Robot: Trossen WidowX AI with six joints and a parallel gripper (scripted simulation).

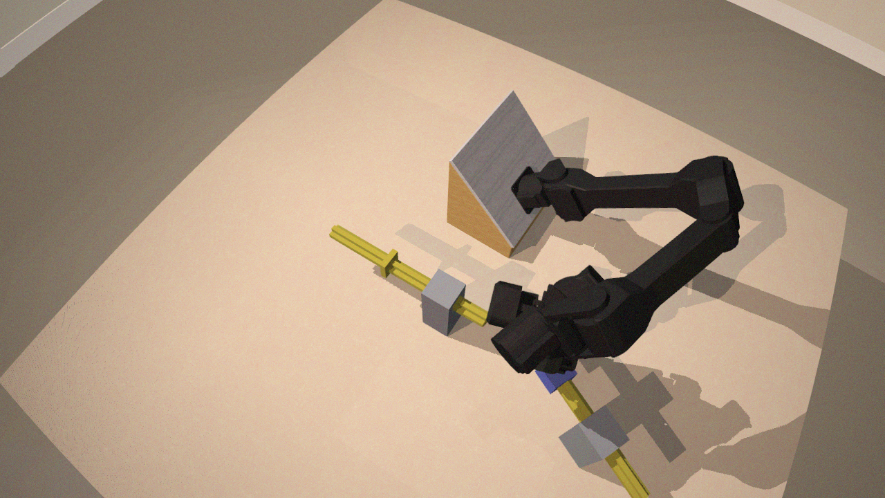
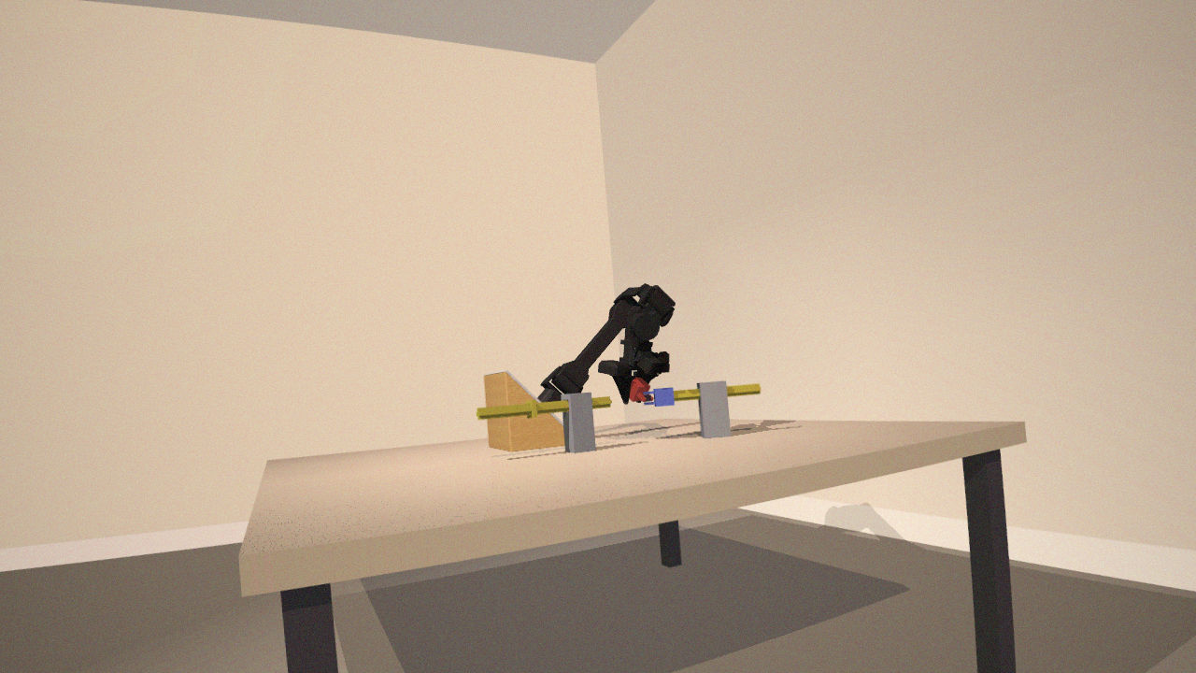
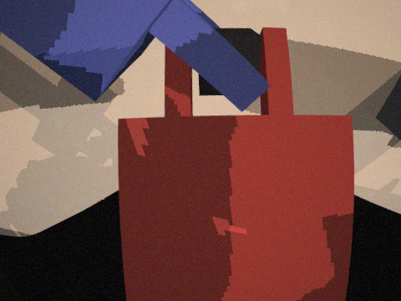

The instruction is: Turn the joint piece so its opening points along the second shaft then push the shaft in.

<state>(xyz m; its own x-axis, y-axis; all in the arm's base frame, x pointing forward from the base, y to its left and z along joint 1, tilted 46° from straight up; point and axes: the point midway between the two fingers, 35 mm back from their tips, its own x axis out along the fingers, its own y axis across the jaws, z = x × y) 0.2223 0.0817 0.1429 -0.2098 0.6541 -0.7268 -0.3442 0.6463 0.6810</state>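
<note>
Now: the red joint piece 2 cm ahead of my gripper tip, 1 cm to the left of it and 3 cm above it.
</note>
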